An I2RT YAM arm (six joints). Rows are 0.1 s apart.
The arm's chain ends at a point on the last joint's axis. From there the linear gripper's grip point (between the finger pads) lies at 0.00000 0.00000 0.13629 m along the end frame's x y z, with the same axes.
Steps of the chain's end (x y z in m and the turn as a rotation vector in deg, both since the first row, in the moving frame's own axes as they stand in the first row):
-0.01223 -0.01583 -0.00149 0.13 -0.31 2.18
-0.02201 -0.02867 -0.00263 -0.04 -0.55 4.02
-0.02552 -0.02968 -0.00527 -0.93 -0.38 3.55
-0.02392 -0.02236 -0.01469 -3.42 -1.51 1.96
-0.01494 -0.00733 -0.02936 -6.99 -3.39 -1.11
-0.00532 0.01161 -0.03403 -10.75 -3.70 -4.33
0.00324 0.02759 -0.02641 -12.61 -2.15 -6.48
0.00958 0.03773 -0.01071 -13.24 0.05 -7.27
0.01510 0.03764 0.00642 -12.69 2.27 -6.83
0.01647 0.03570 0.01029 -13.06 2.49 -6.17
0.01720 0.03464 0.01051 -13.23 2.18 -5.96
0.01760 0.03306 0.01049 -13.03 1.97 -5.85
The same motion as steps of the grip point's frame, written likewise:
-0.01296 -0.01615 -0.00149 0.13 -0.31 2.18
-0.02332 -0.02862 -0.00264 -0.04 -0.55 4.02
-0.02649 -0.02750 -0.00529 -0.93 -0.38 3.55
-0.02765 -0.01429 -0.01498 -3.42 -1.51 1.96
-0.02282 0.00932 -0.03061 -6.99 -3.39 -1.11
-0.01309 0.03732 -0.03670 -10.75 -3.70 -4.33
-0.00013 0.05756 -0.02979 -12.61 -2.15 -6.48
0.01168 0.06885 -0.01433 -13.24 0.05 -7.27
0.02223 0.06718 0.00299 -12.69 2.27 -6.83
0.02399 0.06611 0.00664 -13.06 2.49 -6.17
0.02396 0.06550 0.00680 -13.23 2.18 -5.96
0.02381 0.06349 0.00690 -13.03 1.97 -5.85

